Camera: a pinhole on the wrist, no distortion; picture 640 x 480 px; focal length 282.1 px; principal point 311.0 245.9 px. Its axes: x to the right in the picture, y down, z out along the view. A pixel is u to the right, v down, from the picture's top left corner.
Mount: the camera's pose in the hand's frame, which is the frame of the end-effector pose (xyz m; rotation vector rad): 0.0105 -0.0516 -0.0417 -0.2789 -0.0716 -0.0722
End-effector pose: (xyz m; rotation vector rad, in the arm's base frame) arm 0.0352 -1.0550 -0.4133 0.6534 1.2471 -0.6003
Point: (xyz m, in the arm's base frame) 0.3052 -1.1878 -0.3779
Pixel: 340.4 301.2
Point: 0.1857 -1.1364 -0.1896
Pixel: 130.6 291.9
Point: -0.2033 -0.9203 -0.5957
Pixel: behind the camera
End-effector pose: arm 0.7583 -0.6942 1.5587 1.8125 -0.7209 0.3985
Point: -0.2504 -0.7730 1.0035
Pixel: outside the picture
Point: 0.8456 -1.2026 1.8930
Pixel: 563.7 410.9
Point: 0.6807 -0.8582 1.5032
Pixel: 259.8 280.3
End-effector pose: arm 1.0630 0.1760 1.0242 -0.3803 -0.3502 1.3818
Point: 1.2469 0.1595 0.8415
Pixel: behind the camera
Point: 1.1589 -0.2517 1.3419
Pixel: outside the picture
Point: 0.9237 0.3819 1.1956
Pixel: 498.4 307.1
